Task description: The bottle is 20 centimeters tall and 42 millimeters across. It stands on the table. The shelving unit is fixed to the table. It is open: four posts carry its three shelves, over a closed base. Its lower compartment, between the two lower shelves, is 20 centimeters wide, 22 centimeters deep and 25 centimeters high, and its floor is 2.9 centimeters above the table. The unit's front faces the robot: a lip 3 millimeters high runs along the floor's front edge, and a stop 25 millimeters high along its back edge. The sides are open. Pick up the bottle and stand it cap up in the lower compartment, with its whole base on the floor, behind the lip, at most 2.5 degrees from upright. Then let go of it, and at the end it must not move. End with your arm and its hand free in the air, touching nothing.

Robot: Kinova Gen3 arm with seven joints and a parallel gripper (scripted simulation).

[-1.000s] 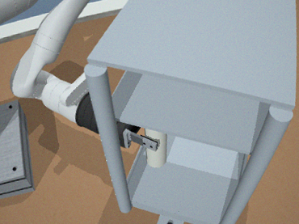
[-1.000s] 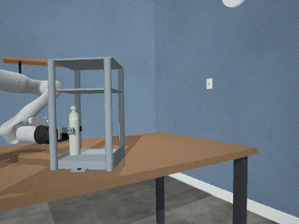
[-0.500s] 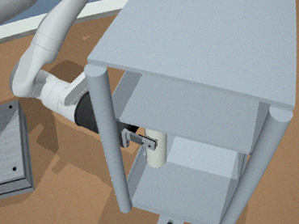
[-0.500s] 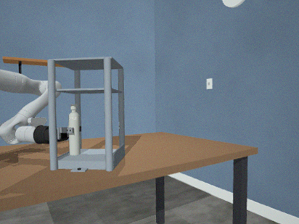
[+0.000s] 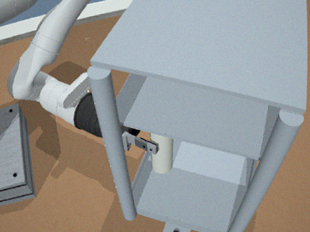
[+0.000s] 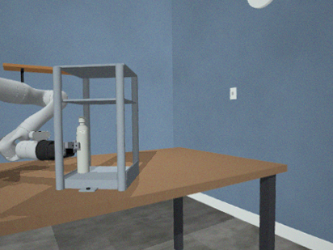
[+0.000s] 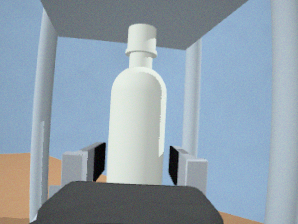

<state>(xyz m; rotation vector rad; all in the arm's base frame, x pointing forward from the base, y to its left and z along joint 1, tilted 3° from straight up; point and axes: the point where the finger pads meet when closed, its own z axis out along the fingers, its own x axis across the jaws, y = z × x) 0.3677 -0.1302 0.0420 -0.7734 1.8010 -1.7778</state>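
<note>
My hand is 7 cm below the shelving unit, 7 cm short of it and 5 cm to the left of it.
</note>
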